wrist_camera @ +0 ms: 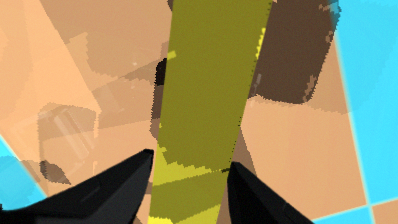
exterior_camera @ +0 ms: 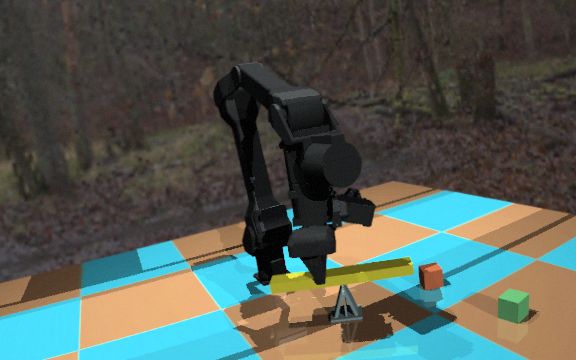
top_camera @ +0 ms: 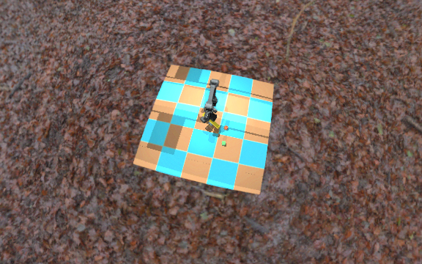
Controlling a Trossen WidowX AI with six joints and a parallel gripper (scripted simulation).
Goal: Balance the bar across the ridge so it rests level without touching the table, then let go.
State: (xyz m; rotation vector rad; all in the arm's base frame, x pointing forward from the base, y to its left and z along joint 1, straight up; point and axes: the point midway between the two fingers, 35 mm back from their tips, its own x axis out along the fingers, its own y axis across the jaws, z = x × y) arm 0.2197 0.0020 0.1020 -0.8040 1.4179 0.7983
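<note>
My gripper tip is now 20 mm short of the yellow bar and 30 mm to the right of it. From my gripper tip the other things lie so: red cube: 30 mm ahead, 190 mm to the left, 50 mm below; green cube: 200 mm ahead, 200 mm to the left, 50 mm below.
</note>
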